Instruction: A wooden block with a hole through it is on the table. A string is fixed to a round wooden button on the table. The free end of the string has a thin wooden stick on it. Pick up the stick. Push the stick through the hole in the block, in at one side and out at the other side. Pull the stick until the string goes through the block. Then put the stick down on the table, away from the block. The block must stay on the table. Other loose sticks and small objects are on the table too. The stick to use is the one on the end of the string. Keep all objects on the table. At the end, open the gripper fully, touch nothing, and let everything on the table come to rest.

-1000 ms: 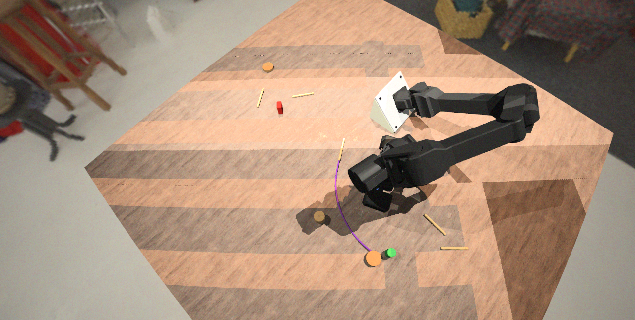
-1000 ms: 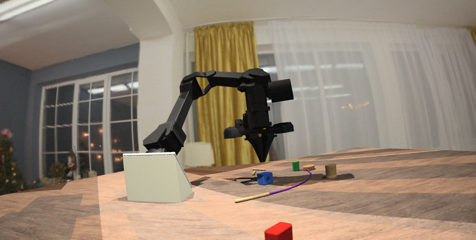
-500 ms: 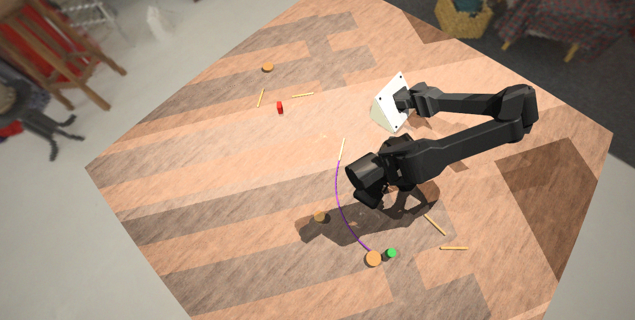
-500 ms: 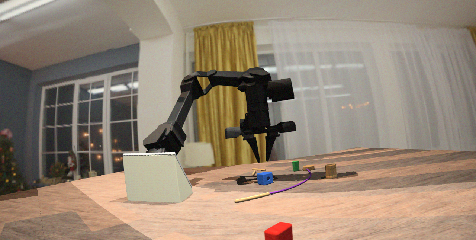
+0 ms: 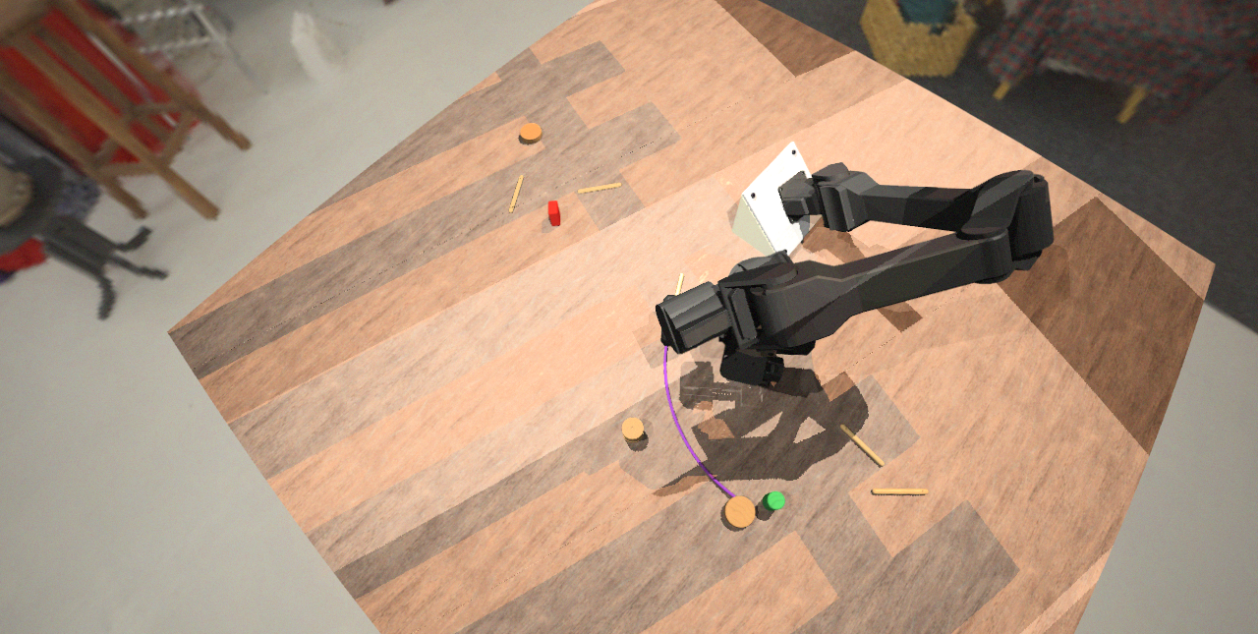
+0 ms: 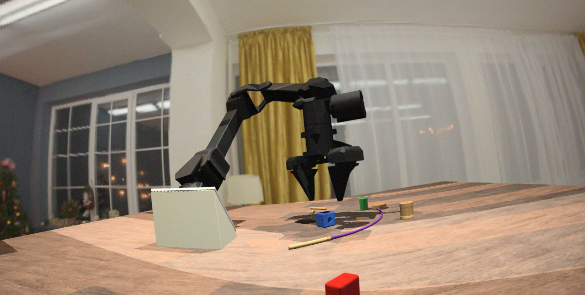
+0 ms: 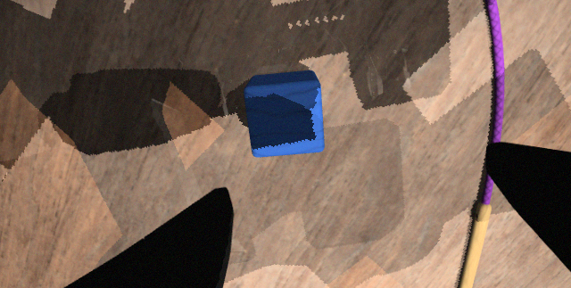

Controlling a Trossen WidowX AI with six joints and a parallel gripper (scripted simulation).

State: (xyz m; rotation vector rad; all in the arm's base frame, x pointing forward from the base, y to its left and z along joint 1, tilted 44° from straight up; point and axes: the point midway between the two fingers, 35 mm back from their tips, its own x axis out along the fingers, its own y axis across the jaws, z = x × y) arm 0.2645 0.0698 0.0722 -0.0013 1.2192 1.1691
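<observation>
Right now the blue block is 30 mm to the left of my gripper tip and 40 mm below it. Also, from my gripper tip: green cylinder: 90 mm ahead, 190 mm to the left, 40 mm below; wooden cylinder: 170 mm ahead, 10 mm to the right, 40 mm below; thin wooden stick: 10 mm behind, 110 mm to the right, 60 mm below.
</observation>
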